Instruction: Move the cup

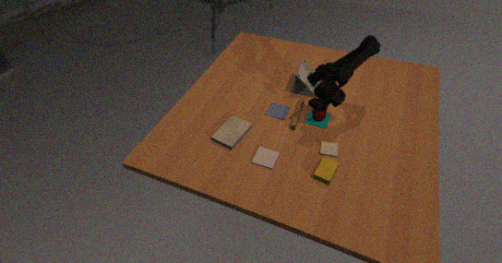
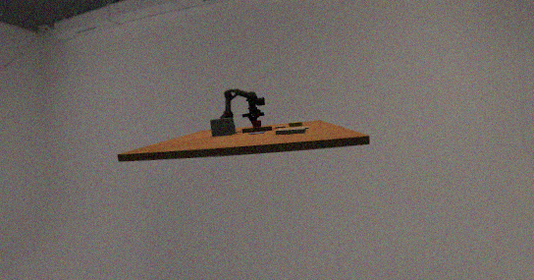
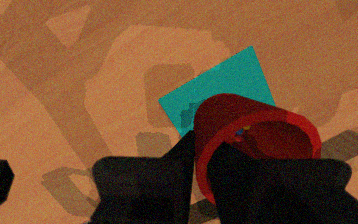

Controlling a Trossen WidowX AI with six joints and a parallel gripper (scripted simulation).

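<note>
Right now my gripper tip is 5 cm above the teal pad, 3 cm short of it and 1 cm to the left of it. Also, from my gripper tip: grey-blue pad 22 cm to the right, 7 cm ahead, 5 cm below; thin wooden stick 12 cm to the right, 5 cm ahead, 4 cm below; red cup 3 cm ahead, 2 cm to the right.
</note>
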